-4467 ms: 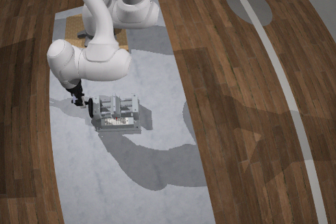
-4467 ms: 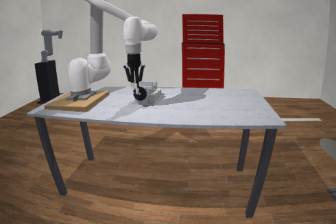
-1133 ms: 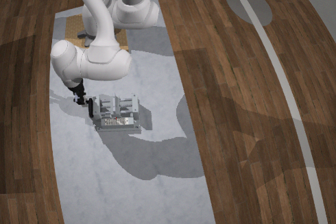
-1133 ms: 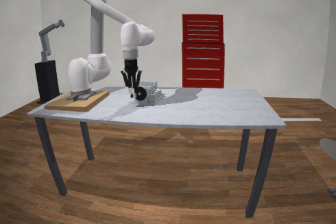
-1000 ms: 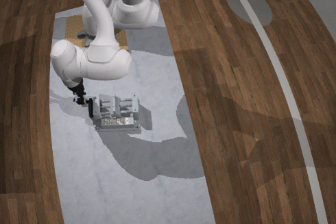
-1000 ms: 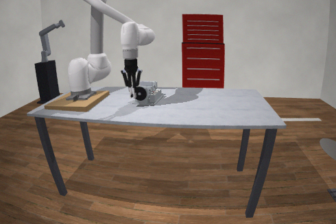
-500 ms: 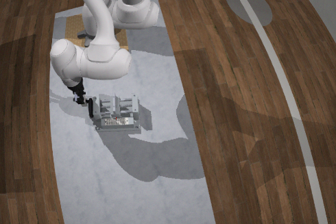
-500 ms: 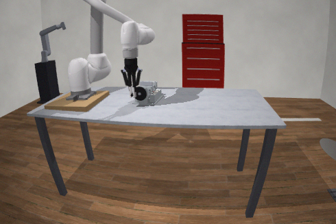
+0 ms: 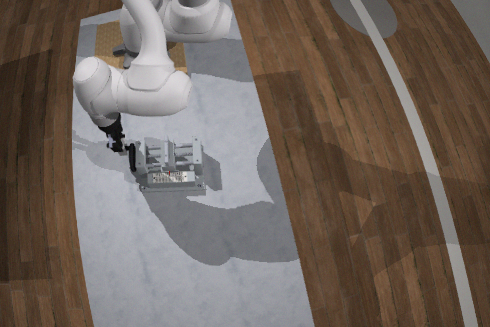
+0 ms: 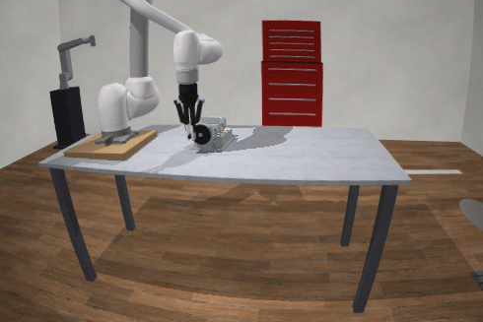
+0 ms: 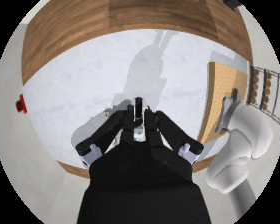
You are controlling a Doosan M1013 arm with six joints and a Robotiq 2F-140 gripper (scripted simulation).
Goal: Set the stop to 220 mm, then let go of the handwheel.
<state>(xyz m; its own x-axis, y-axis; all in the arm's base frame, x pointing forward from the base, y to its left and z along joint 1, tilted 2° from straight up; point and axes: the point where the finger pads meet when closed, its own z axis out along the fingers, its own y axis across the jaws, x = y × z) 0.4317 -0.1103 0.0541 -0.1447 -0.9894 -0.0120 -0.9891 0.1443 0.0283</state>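
The black handwheel is 20 mm to the left of my hand, 20 mm below it and 10 mm ahead of it. Also, from my hand: grey stop fixture (140 mm to the left, 60 mm ahead).
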